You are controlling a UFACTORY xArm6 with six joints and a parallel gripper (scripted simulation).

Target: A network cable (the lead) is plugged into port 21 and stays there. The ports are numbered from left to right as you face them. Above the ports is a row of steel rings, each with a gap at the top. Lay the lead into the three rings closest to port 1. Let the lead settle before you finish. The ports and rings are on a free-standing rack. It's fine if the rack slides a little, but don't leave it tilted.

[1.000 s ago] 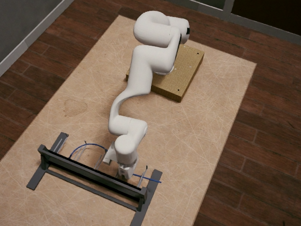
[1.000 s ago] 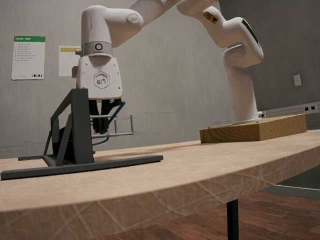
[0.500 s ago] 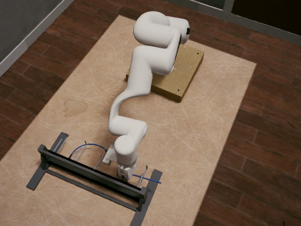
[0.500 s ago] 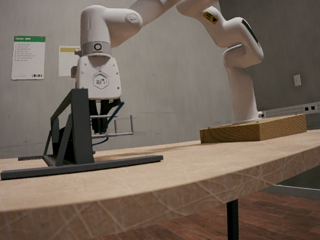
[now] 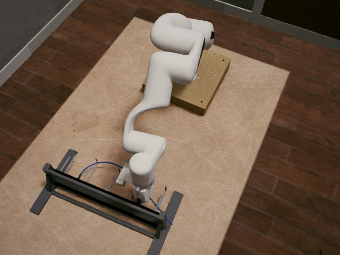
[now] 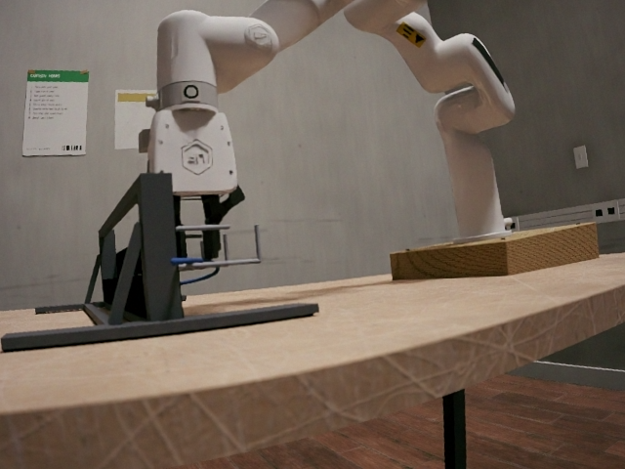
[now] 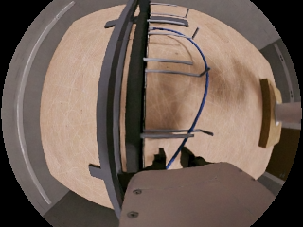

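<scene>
Right now my hand is 6 cm short of the dark grey rack, 14 cm to the left of it and 2 cm above it.
</scene>
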